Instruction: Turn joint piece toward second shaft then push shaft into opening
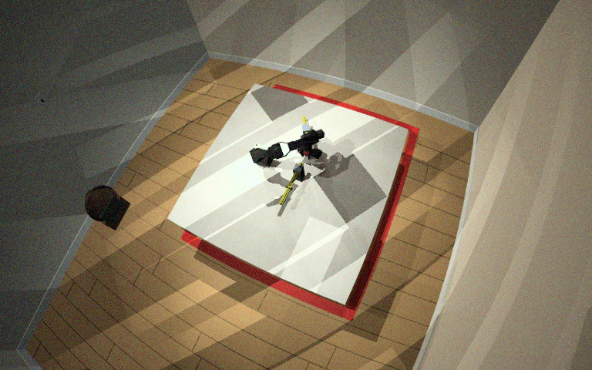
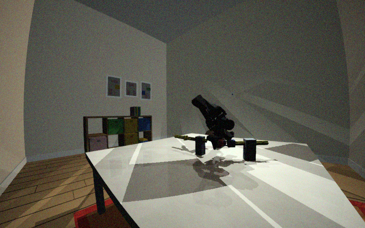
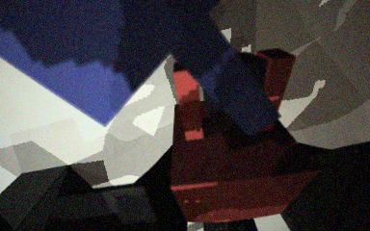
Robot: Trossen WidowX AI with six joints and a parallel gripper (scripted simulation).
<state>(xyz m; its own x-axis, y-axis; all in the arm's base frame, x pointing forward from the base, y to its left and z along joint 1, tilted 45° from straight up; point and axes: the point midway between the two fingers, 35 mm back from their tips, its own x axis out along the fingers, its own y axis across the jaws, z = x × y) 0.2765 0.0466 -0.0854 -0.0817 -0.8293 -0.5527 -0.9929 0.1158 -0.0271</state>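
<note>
Now: gripper tip 3 cm to the right of the red square joint piece and 4 cm below it.
</note>
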